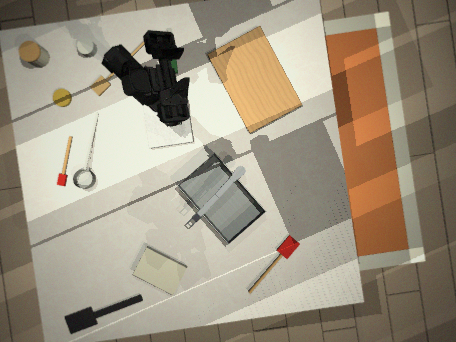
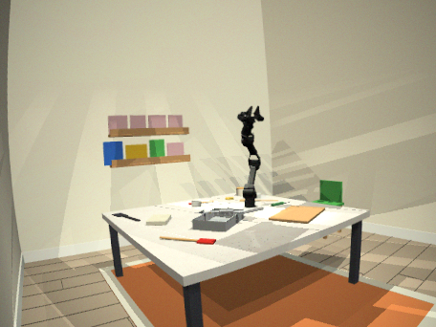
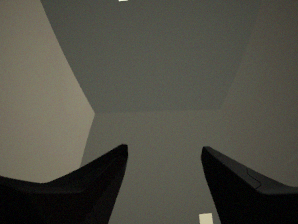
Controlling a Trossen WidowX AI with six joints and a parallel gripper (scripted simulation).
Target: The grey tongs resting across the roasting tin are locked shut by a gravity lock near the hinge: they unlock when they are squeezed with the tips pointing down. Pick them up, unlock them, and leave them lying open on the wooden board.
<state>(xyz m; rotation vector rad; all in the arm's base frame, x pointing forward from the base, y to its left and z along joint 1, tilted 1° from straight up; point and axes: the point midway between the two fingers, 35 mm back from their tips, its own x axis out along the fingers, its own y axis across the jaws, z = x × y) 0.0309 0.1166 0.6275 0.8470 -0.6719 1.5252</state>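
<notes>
My gripper tip is 310 mm short of the roasting tin, 40 mm to the right of it and 650 mm above it. From my gripper tip the other things lie so: beige block 590 mm ahead, 230 mm to the right, 670 mm below; then red spatula 580 mm ahead, 240 mm to the left, 670 mm below; then wooden board 150 mm behind, 200 mm to the left, 670 mm below.
</notes>
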